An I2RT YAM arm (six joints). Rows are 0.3 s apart.
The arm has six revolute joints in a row. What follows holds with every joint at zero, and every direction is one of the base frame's. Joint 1 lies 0.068 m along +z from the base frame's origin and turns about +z. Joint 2 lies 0.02 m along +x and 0.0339 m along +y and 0.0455 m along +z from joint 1 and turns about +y. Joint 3 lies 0.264 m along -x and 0.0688 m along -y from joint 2 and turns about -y. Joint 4 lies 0.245 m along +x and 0.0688 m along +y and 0.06 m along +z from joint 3 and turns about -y. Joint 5 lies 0.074 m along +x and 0.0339 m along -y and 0.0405 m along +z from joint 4 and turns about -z. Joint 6 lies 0.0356 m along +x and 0.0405 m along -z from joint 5 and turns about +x. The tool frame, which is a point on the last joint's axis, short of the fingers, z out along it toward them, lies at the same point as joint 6; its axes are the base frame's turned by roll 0, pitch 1.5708 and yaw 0 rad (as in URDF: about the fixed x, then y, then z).
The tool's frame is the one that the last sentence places.
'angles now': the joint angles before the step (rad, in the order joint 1, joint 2, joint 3, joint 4, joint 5, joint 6). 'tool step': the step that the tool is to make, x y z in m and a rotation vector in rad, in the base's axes. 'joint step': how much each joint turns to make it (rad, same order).
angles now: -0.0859, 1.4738, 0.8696, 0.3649, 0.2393, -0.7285
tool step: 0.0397, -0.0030, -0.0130, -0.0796, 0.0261, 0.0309
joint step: 0.0001, 0.1720, 0.1135, 0.0600, -0.0106, -0.0889
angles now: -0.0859, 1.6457, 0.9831, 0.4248, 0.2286, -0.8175
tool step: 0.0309, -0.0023, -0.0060, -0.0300, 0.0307, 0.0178
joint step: 0.0001, 0.1197, 0.1212, -0.0214, -0.0092, -0.0368
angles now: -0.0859, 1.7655, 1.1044, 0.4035, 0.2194, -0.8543
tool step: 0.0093, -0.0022, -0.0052, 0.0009, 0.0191, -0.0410
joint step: -0.0001, 0.0415, 0.0385, -0.0186, 0.0397, 0.0104
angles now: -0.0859, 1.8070, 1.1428, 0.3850, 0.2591, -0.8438
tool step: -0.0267, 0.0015, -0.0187, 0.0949, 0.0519, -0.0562
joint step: 0.0001, -0.0659, -0.1240, -0.0306, 0.0248, 0.1073
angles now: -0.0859, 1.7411, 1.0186, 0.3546, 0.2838, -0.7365
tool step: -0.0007, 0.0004, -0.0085, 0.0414, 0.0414, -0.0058
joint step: 0.0001, 0.0107, -0.0002, -0.0445, -0.0091, 0.0385
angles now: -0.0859, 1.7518, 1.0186, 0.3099, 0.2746, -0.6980
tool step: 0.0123, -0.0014, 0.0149, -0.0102, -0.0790, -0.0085
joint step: -0.0001, 0.0200, 0.0551, 0.0444, 0.0091, 0.0000
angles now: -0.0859, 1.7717, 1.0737, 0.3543, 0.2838, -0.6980
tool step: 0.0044, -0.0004, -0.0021, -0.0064, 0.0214, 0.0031
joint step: -0.0001, 0.0183, 0.0216, -0.0215, -0.0001, -0.0092
